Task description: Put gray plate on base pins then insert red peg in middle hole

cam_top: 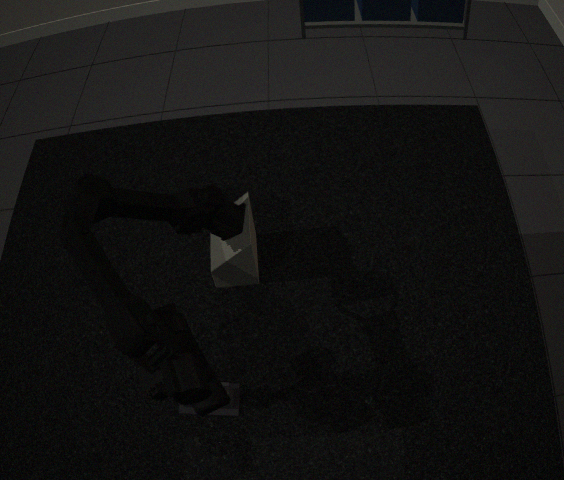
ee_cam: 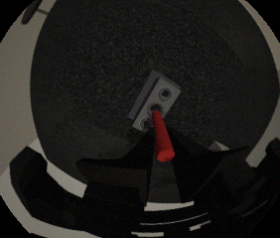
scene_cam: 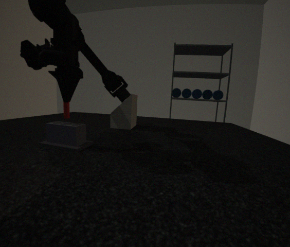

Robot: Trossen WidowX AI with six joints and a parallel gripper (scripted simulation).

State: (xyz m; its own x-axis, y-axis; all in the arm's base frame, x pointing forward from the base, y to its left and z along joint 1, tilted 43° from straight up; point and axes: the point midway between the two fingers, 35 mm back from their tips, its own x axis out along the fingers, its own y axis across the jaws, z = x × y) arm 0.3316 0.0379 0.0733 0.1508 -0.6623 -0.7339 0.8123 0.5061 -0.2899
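Right now the gray plate is 7 cm below my gripper tip. The rest, counted from my gripper tip: red peg right at my gripper tip.
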